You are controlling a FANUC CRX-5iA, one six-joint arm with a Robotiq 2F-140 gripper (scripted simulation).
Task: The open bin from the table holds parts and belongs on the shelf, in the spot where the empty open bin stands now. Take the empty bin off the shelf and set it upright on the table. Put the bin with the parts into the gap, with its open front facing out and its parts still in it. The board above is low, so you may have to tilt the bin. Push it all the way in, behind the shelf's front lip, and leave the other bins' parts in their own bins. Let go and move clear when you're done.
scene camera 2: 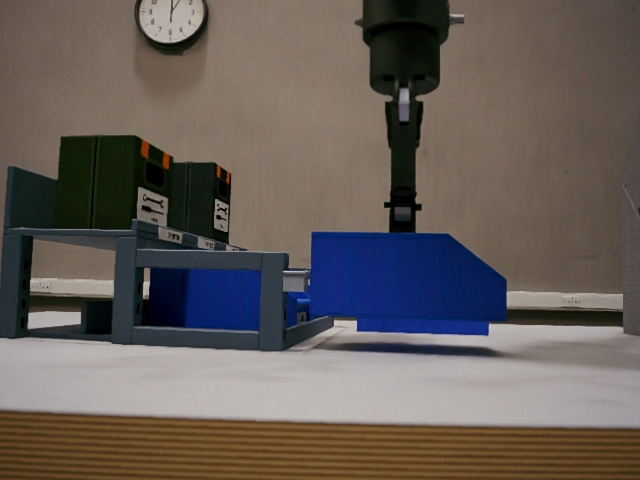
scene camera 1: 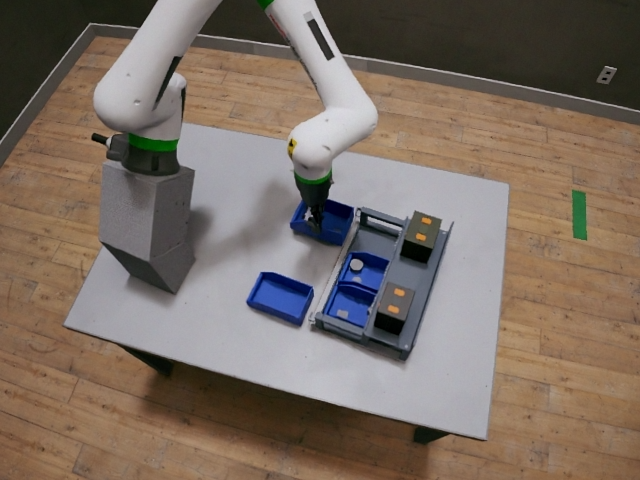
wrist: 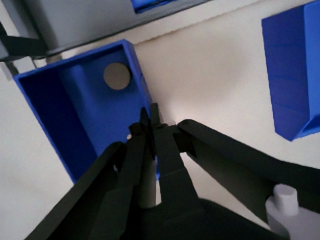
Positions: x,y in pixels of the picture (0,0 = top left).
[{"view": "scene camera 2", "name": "blue open bin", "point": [431,276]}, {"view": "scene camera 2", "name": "blue open bin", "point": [385,325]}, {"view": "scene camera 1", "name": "blue open bin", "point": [337,215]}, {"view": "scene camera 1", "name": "blue open bin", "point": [278,295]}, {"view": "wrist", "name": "my gripper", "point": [153,115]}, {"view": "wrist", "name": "blue open bin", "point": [80,114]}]
